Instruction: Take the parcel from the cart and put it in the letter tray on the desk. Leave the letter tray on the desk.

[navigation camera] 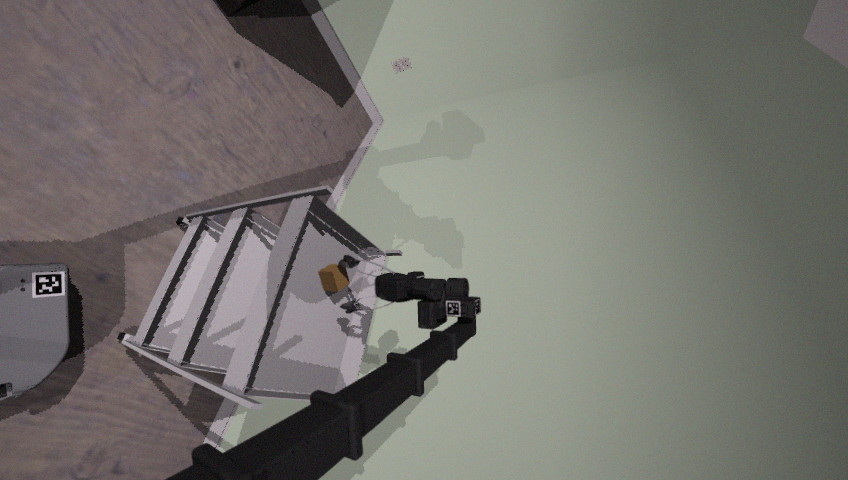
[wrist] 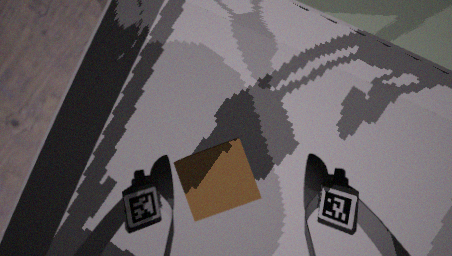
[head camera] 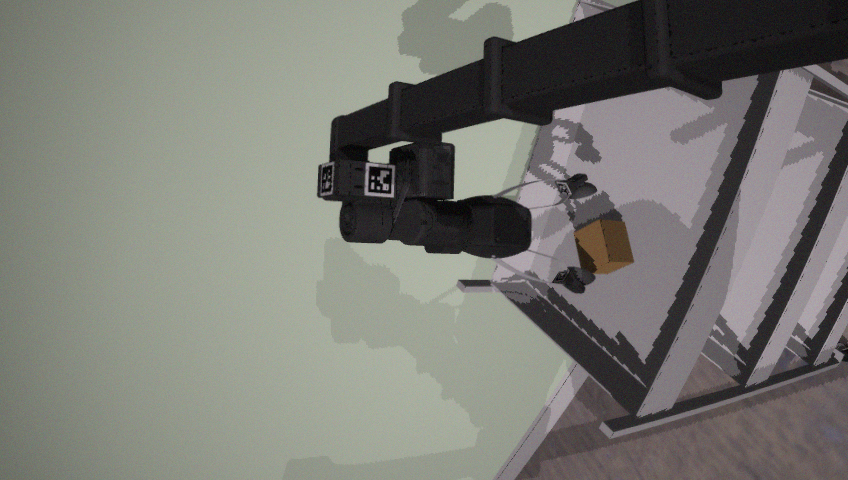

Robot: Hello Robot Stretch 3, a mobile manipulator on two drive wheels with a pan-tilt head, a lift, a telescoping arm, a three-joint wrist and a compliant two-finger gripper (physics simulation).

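Places are measured from the robot's base along level axes (x right, y ahead, z up), in metres.
Where they show: gripper, fingertip midpoint: point(navigation camera: 342, 283) point(head camera: 589, 234).
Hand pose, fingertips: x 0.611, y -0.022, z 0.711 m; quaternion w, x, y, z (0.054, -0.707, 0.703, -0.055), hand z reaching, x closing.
Observation:
After its pixels a point has its place.
The parcel, a small orange-brown box point(head camera: 604, 246) @(x 0.582, y -0.006, z 0.713 m) point(navigation camera: 333, 278) @(x 0.580, y -0.005, z 0.710 m) point(wrist: 220, 182), lies on the grey top shelf of the cart point(head camera: 678, 356) @(x 0.460, y 0.117, z 0.708 m) point(navigation camera: 254, 333) @(x 0.359, y -0.093, z 0.707 m) point(wrist: 145, 120), near its wall-side edge. My gripper point(head camera: 584, 231) @(x 0.611, y -0.022, z 0.711 m) point(navigation camera: 349, 284) @(x 0.611, y -0.022, z 0.711 m) point(wrist: 237, 173) @(x 0.611, y -0.022, z 0.711 m) is open, with its fingers wide apart at the parcel's wall side. In the wrist view the parcel appears between the two fingers, nearer the left finger, with a wider gap to the right one. How high the fingertips are above the shelf is hard to tell. The desk and the letter tray do not show in these views.
The pale green wall point(head camera: 178, 237) @(x 1.037, y 0.000, z 1.145 m) point(navigation camera: 595, 297) @(x 0.970, y -0.093, z 1.322 m) stands close behind the cart. My telescoping arm point(head camera: 583, 65) @(x 0.275, y -0.095, z 1.066 m) point(navigation camera: 380, 386) @(x 0.275, y -0.085, z 1.063 m) reaches across beside the cart. Side rails and lower shelves of the cart lie below. My grey base point(navigation camera: 29, 339) @(x 0.093, y -0.129, z 0.160 m) is at the navigation view's left, on the wood floor point(navigation camera: 148, 118) @(x 0.382, y 0.547, z 0.000 m).

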